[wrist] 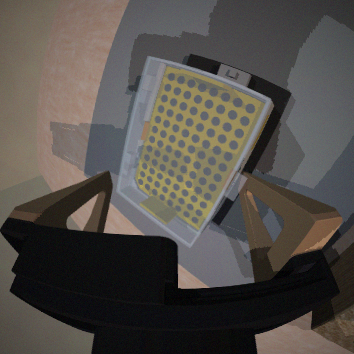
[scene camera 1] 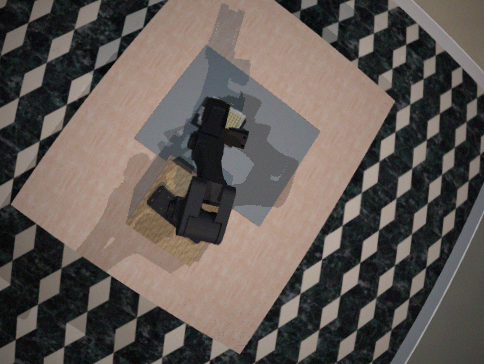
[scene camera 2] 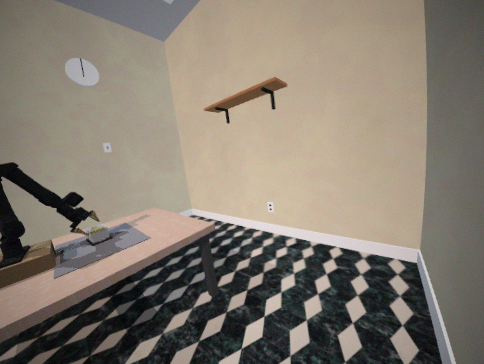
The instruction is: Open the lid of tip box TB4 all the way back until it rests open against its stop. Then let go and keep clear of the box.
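Seen in the pictures: gripper, between the fingertips: (wrist: 174,177) (scene camera 2: 93,228); arm's base, origin of its link: (scene camera 1: 178,215) (scene camera 2: 15,256).
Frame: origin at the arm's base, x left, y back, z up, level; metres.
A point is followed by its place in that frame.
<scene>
A tip box (scene camera 1: 235,119) @(x 0.052, y -0.339, z 0.004 m) (scene camera 2: 98,234) @(x 0.025, y -0.321, z -0.027 m) (wrist: 192,135) @(x 0.063, y -0.312, z 0.003 m) with a yellow, hole-patterned rack stands on the grey mat. Its clear lid appears to be down over the rack. A dark base with a small light latch-like part shows at its upper edge in the wrist view. No TB4 label is readable. My gripper (scene camera 1: 220,125) @(x 0.097, y -0.309, z 0.000 m) (scene camera 2: 92,226) @(x 0.097, y -0.309, z 0.000 m) (wrist: 174,177) @(x 0.097, y -0.309, z 0.000 m) is open and empty, above the lower end of the box in the wrist view. The right fingertip appears beside the box's right side, the left one just off its lower left corner. Contact cannot be told; the arm hides part of the box in scene camera 1.
The grey mat (scene camera 1: 295,130) @(x -0.134, y -0.477, z -0.074 m) (scene camera 2: 132,240) @(x -0.146, y -0.458, z -0.074 m) lies on the pinkish table (scene camera 1: 320,210) @(x -0.382, y -0.321, z -0.077 m) (scene camera 2: 185,227) @(x -0.258, y -0.728, z -0.077 m). The arm stands on a brown wood-like block (scene camera 1: 170,240) @(x -0.029, y 0.074, z 0.000 m) (scene camera 2: 42,255) @(x -0.096, y -0.104, z -0.007 m) at one mat edge. A wall shelf (scene camera 2: 245,95) hangs far behind.
</scene>
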